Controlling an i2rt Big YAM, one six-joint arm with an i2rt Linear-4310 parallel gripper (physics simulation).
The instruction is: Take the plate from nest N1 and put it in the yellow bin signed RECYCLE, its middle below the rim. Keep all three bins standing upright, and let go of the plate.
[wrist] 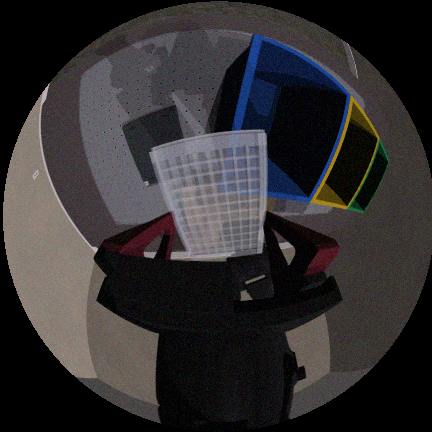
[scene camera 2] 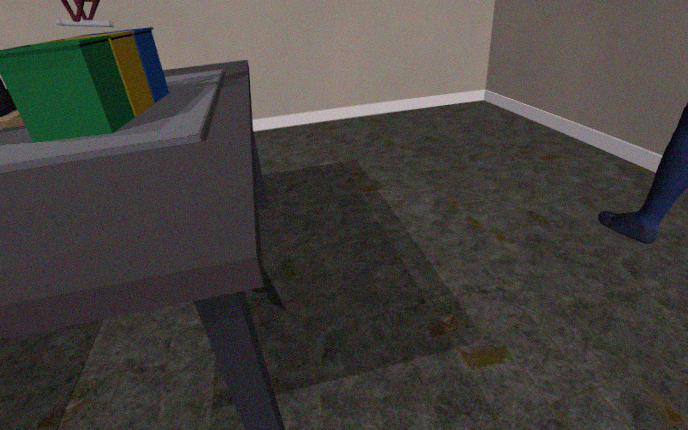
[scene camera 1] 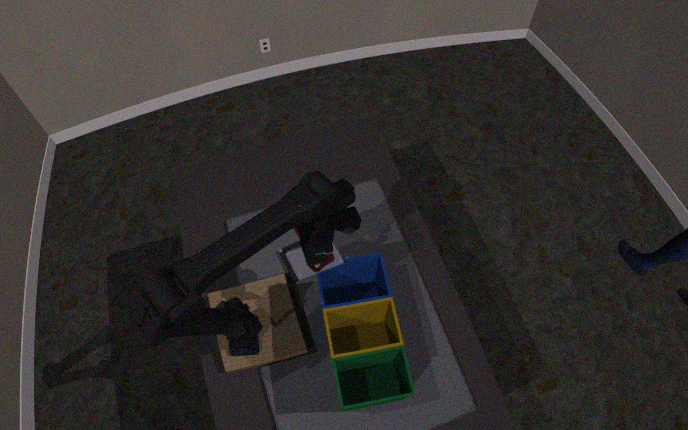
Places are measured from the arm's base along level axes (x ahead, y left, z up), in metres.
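Pixels of known places: gripper, fingertip midpoint: [wrist: 218, 216] [scene camera 2: 82, 23] [scene camera 1: 311, 258]; arm's base at its link origin: [scene camera 2: 0, 111] [scene camera 1: 243, 335].
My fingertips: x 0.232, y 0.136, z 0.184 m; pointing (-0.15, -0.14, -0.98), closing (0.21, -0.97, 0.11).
Ahead of a thing's pixels: the offset from my fingertips to its top centre. "spot": to the spot under its first point.
My gripper [scene camera 1: 319, 261] [scene camera 2: 81, 18] [wrist: 218, 216] is shut on a clear, whitish gridded plate @[0.007 m ahead, 0.002 m left, 0.017 m up] [scene camera 1: 298, 264] [scene camera 2: 98, 23] [wrist: 215, 192], held by its two sides between the red fingers. The plate looks roughly level in scene camera 2, above the height of the bin rims. In scene camera 1 it overlaps the corner of the blue bin @[0.098 m ahead, 0.063 m right, 0.030 m down] [scene camera 1: 352, 271] [wrist: 305, 67]. The yellow bin @[0.103 m ahead, 0.193 m right, 0.030 m down] [scene camera 1: 361, 314] [scene camera 2: 131, 70] [wrist: 327, 192] stands upright between the blue and green bins, and the plate is off to its side. No RECYCLE sign is readable.
The green bin @[0.108 m ahead, 0.323 m right, 0.030 m down] [scene camera 1: 373, 355] [scene camera 2: 55, 96] stands upright beyond the yellow one. A dark rectangular pad @[spot: 0.006 m ahead, 0.117 m left, 0.198 m down] [wrist: 152, 140] lies on the perforated board. The arm's base sits on a wooden block [scene camera 1: 289, 329]. A person's blue leg [scene camera 1: 664, 258] [scene camera 2: 669, 172] shows at the right, away from the table.
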